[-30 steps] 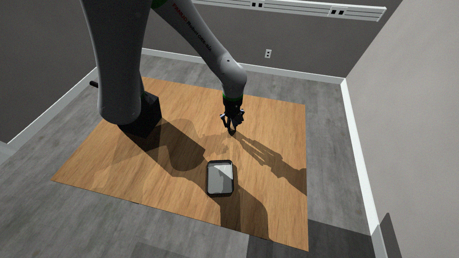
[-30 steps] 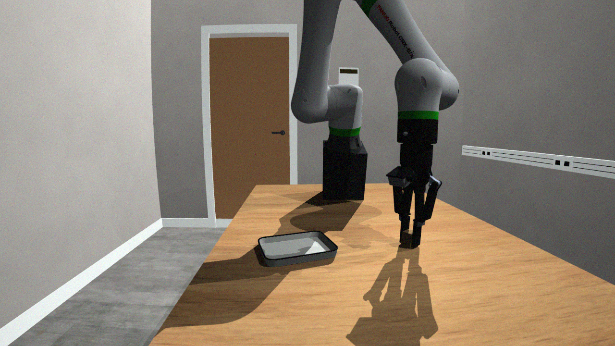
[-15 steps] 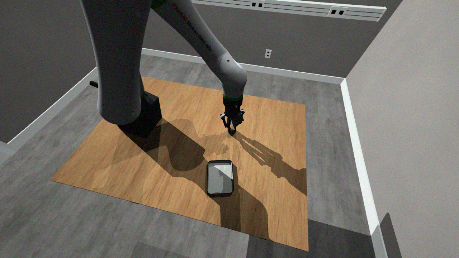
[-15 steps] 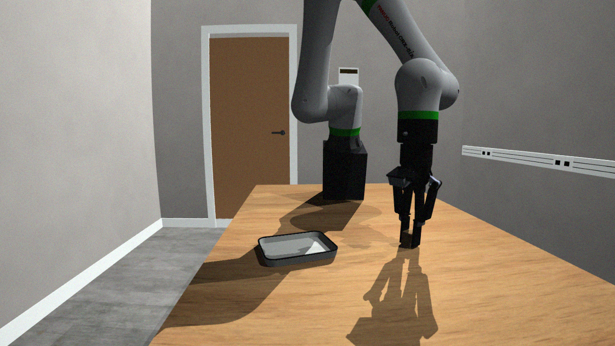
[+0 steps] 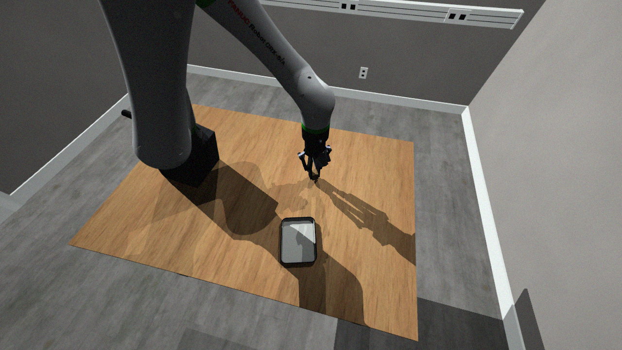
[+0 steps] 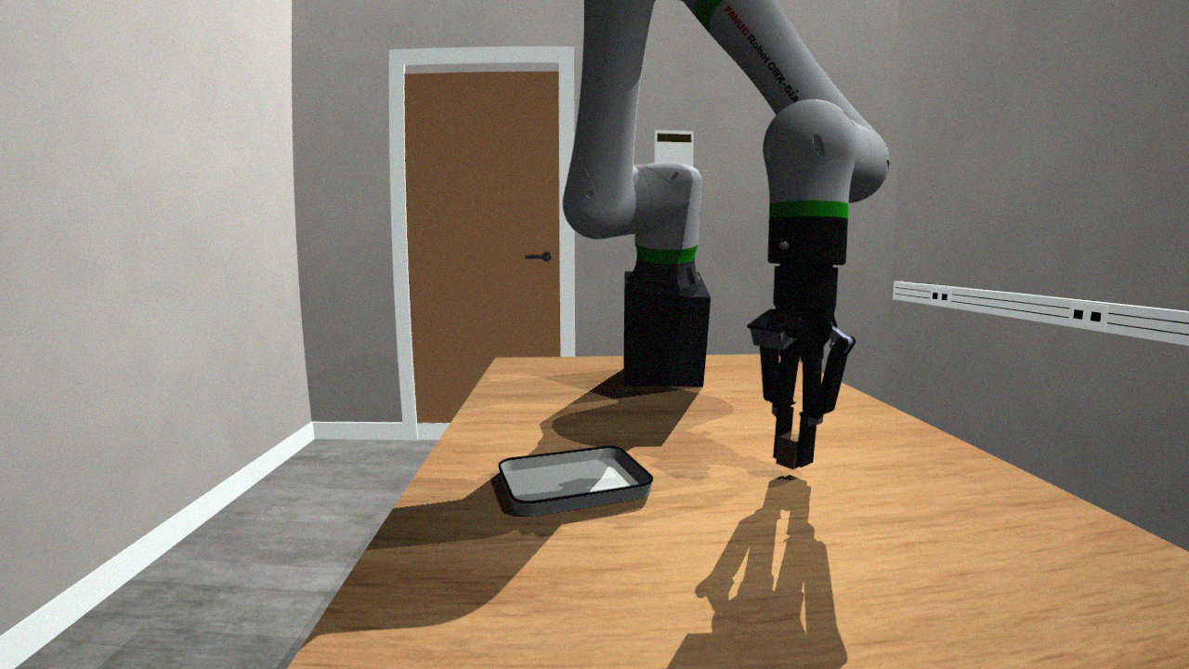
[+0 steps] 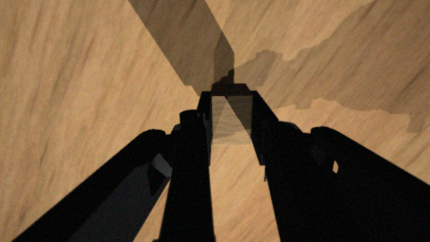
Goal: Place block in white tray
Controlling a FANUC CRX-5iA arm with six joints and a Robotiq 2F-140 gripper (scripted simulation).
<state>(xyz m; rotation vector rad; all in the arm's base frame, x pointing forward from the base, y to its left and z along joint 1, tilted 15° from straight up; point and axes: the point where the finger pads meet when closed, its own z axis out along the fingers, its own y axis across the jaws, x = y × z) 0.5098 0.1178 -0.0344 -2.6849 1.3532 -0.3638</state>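
My hand is 3 cm short of the white tray, 28 cm to the left of it and 4 cm above it. Round my hand: wooden block 2 cm below.
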